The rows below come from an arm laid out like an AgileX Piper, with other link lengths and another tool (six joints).
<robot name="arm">
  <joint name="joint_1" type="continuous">
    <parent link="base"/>
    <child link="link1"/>
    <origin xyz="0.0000 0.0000 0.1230" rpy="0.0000 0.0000 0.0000"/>
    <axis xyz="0 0 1"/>
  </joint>
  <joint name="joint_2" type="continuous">
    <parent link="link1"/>
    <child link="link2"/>
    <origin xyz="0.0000 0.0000 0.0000" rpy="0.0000 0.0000 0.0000"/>
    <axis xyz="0 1 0"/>
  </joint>
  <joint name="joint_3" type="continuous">
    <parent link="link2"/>
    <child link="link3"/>
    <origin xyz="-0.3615 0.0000 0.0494" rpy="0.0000 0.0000 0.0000"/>
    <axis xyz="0 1 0"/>
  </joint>
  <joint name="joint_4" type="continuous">
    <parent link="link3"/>
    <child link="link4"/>
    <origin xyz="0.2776 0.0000 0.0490" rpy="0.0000 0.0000 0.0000"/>
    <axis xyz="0.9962 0 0.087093"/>
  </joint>
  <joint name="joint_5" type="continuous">
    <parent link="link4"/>
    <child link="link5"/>
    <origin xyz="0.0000 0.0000 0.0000" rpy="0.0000 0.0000 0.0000"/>
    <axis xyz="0 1 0"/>
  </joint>
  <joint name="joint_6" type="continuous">
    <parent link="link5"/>
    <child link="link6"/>
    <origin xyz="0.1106 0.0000 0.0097" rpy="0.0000 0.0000 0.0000"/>
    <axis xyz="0.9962 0 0.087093"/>
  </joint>
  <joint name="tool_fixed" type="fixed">
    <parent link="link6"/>
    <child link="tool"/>
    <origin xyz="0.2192 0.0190 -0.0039" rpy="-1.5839 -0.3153 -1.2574"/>
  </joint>
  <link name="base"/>
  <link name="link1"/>
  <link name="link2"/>
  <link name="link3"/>
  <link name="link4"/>
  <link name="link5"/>
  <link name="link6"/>
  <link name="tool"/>
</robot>
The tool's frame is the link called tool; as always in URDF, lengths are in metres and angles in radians. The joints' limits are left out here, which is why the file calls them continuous.
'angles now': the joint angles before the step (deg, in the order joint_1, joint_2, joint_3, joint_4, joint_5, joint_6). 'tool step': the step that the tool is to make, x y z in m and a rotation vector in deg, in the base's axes. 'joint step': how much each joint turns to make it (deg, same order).
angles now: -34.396, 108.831, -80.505, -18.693, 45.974, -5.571
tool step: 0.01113, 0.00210, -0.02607, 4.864, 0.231, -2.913
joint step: -1.102, 5.003, -4.522, 4.800, 2.428, -0.798
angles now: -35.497, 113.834, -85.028, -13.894, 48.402, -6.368
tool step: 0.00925, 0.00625, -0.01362, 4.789, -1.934, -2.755
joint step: -1.708, 2.389, -2.229, 6.099, 0.899, -1.672
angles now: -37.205, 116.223, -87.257, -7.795, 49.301, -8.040
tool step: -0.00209, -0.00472, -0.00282, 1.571, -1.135, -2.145
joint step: -1.612, 0.464, -0.346, 2.239, -0.079, -0.389
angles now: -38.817, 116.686, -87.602, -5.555, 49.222, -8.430
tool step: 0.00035, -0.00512, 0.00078, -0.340, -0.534, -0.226
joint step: -0.470, 0.000, 0.000, 0.133, -0.649, -0.254
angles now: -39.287, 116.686, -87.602, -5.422, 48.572, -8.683
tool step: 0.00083, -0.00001, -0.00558, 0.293, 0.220, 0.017
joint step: 0.001, 0.683, -0.116, 0.100, -0.215, -0.042
